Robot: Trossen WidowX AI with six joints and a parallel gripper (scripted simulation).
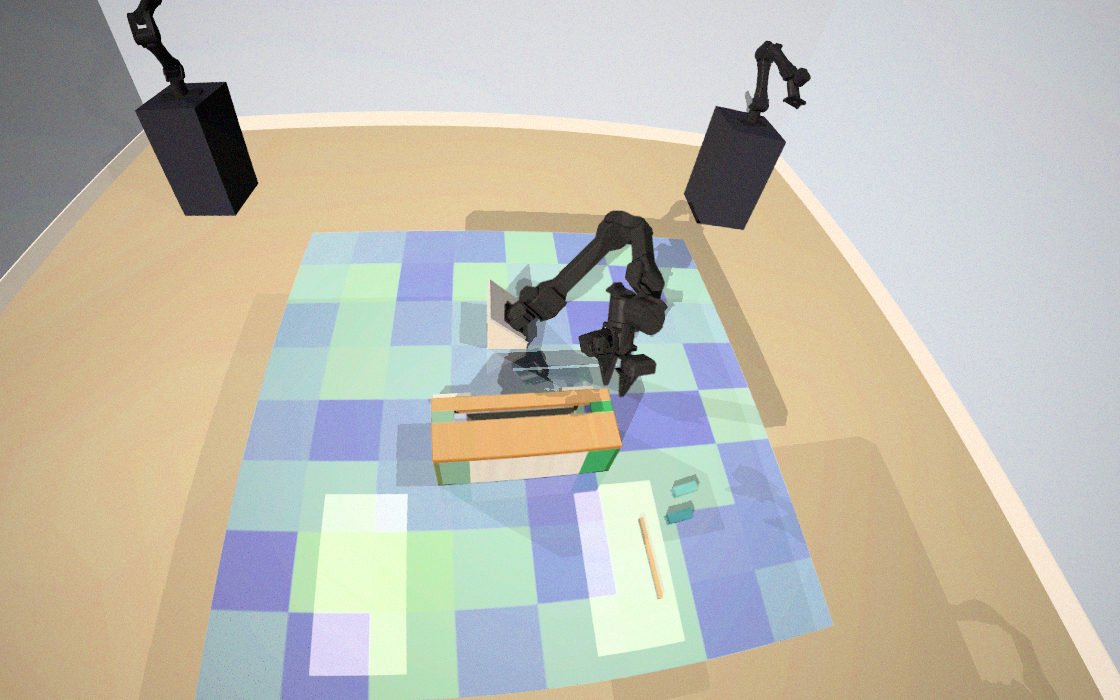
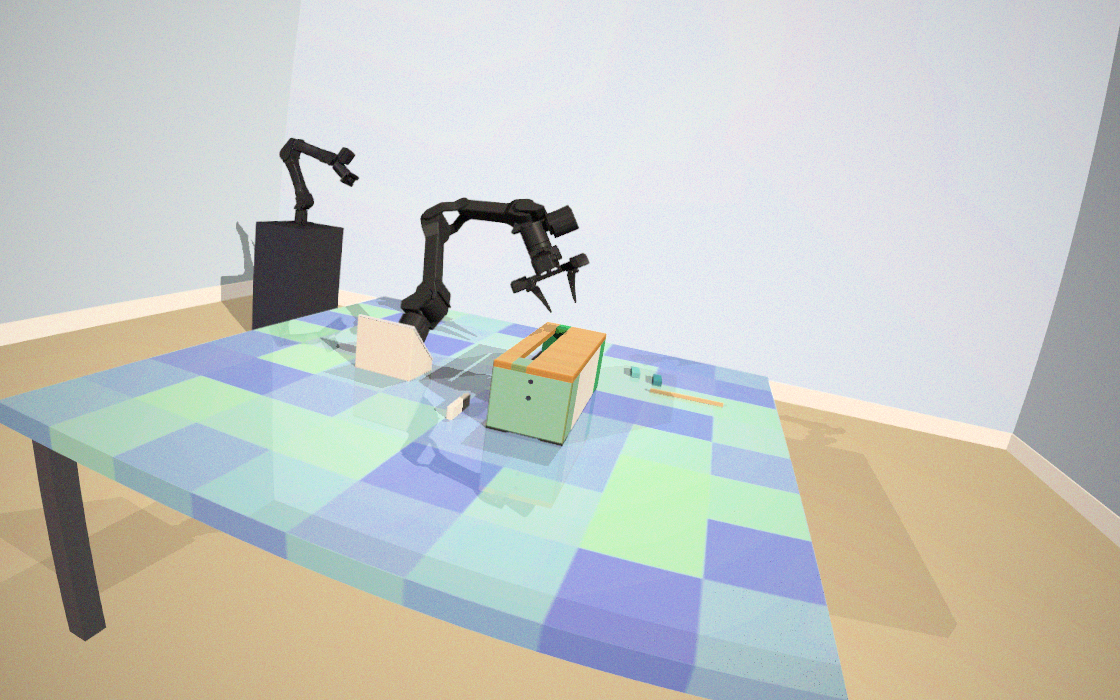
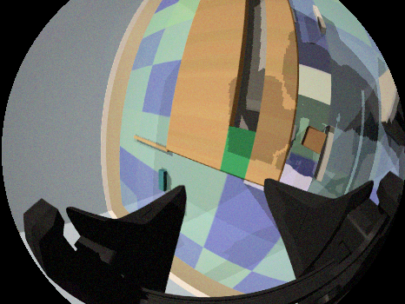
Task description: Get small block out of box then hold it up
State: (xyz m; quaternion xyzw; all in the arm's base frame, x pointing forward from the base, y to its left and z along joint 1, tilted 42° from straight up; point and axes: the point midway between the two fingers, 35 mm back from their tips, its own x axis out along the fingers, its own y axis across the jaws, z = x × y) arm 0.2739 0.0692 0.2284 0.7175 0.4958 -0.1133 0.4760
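Now: the small block 150 mm below my gripper tip, 70 mm behind it and 60 mm to the right of it. From my gripper tip the other things lie so: box: 190 mm to the right, 110 mm below, 20 mm ahead; then thin stick: 310 mm ahead, 170 mm below, 90 mm to the left.
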